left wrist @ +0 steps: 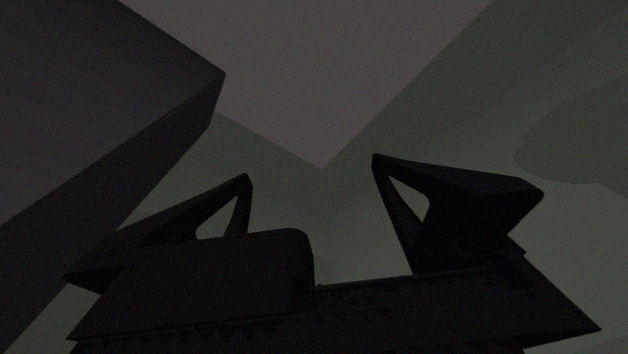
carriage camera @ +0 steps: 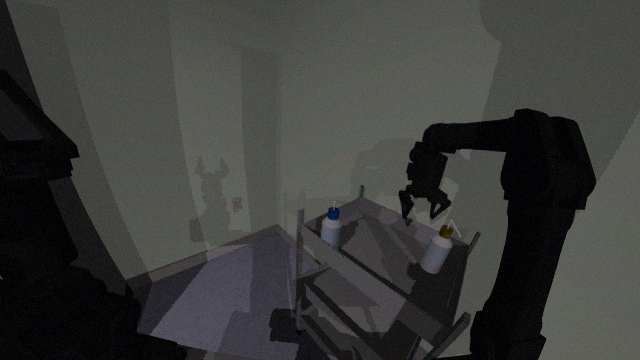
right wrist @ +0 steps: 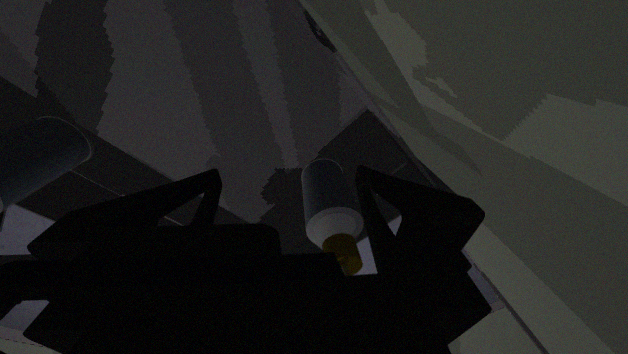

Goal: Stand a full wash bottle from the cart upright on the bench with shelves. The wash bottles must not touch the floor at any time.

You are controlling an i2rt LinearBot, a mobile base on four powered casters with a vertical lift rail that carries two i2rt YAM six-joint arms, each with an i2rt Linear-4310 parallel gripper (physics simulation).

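Seen in the pictures: left gripper, between the fingertips: (left wrist: 309, 170); right gripper, between the fingertips: (carriage camera: 417, 218) (right wrist: 289, 174); left arm's base, origin of its link: (right wrist: 9, 288).
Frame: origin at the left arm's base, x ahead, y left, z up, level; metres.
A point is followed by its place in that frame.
Note:
A white wash bottle with a yellow cap (carriage camera: 436, 255) @(x 0.250, y -0.662, z 0.081 m) (right wrist: 331, 192) @(x 0.303, y -0.679, z 0.091 m) stands at the right of the cart's top tray (carriage camera: 360, 274) @(x 0.203, y -0.436, z 0.062 m) (right wrist: 150, 115) @(x 0.365, y -0.481, z 0.013 m). A second one with a blue cap (carriage camera: 330, 231) @(x 0.311, y -0.363, z 0.104 m) (right wrist: 45, 155) @(x 0.345, y -0.398, z 0.065 m) stands at the tray's left. Their fill levels are hard to tell in the dim light. My right gripper (carriage camera: 421, 220) @(x 0.355, y -0.639, z 0.134 m) (right wrist: 289, 174) @(x 0.355, y -0.639, z 0.134 m) is open and empty, above and a little left of the yellow cap in the carriage view. In the right wrist view the yellow-capped bottle shows near the right-hand finger. My left gripper (left wrist: 309, 170) @(x 0.027, y 0.007, z 0.441 m) is open and empty. The bench with shelves cannot be made out for certain.
The cart's lower levels show beneath its top tray, and corner posts (carriage camera: 300, 250) @(x 0.365, y -0.276, z -0.030 m) rise above the tray rim. Walls (carriage camera: 380, 100) @(x 0.630, y -0.537, z 0.483 m) stand close behind the cart. A large dark slab (left wrist: 100, 100) @(x 0.041, y 0.581, z 0.839 m) fills the upper left of the left wrist view. Floor (carriage camera: 210, 295) @(x 0.514, y 0.294, z -0.649 m) shows left of the cart.

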